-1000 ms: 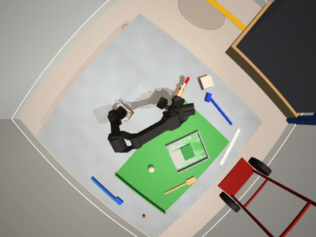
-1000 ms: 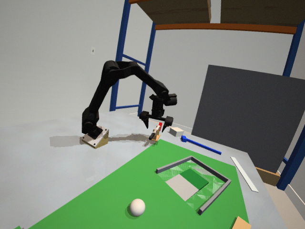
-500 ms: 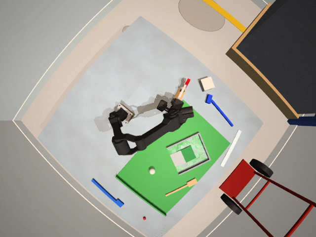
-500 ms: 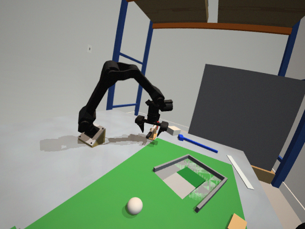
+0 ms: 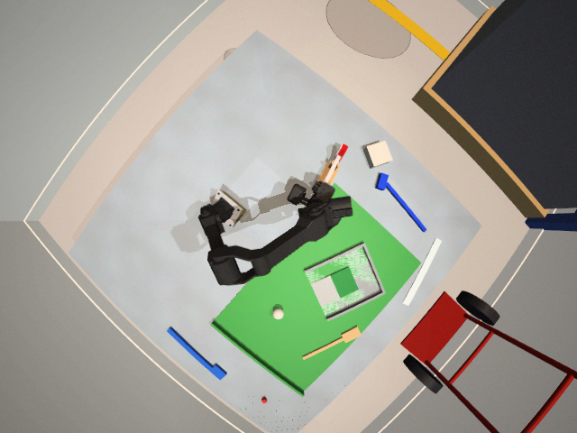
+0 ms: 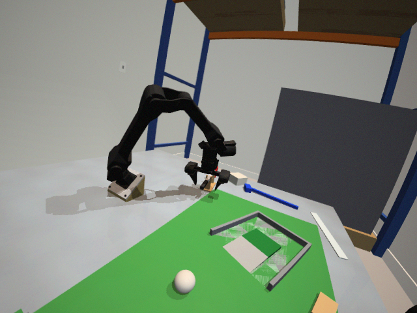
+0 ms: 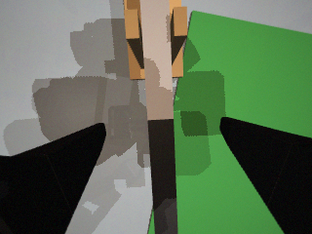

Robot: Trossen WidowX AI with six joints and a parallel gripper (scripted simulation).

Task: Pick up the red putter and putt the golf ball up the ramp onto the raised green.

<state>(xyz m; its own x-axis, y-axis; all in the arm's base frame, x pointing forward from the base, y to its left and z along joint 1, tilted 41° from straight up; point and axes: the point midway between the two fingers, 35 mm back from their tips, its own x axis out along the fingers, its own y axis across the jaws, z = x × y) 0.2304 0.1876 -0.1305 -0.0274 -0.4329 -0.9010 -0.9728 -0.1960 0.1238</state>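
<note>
Right now the red putter is 80 mm to the left of my gripper tip, 30 mm behind it and 20 mm above it. The rest, counted from my gripper tip: wooden stand (100 mm to the left, 30 mm behind); blue putter (260 mm ahead, 220 mm to the left, 20 mm below); white block (300 mm to the left, 60 mm ahead, 20 mm below).
</note>
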